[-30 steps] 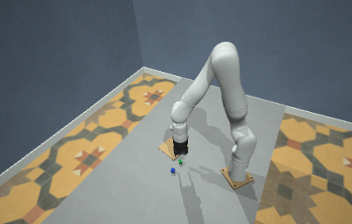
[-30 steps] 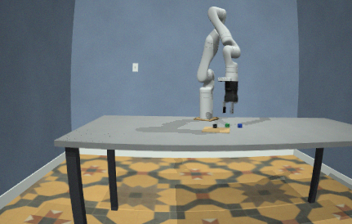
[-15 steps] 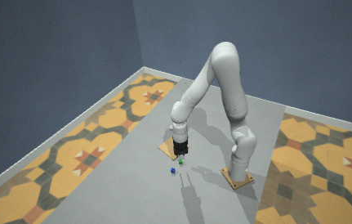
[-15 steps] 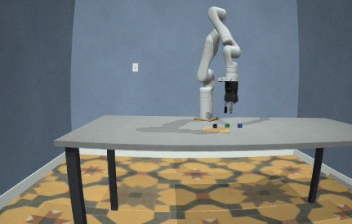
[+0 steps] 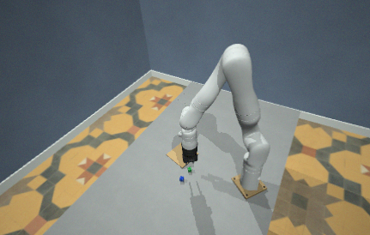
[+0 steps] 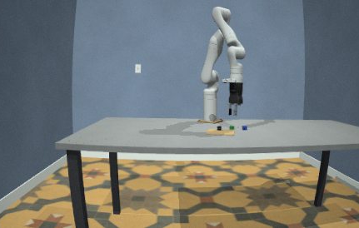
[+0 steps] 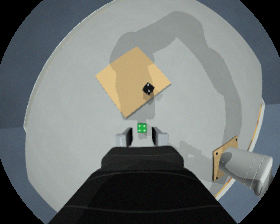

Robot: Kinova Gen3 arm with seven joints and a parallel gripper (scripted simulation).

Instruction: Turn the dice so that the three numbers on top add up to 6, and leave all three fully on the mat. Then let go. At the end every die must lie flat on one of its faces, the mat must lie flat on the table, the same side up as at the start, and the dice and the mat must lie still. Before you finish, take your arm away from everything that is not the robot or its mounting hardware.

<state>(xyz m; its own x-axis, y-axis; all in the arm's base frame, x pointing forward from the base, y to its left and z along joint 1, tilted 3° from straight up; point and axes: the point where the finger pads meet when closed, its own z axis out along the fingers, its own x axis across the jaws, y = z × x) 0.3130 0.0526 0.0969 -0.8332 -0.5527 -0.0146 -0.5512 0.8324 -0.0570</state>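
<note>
The green die lies 90 mm below my hand. The rest, counted from my hand: black die (80 mm to the right, 80 mm below, 40 mm ahead); then blue die (90 mm below, 70 mm to the left, 20 mm ahead); then tan mat (90 mm to the right, 90 mm below, 90 mm ahead).
</note>
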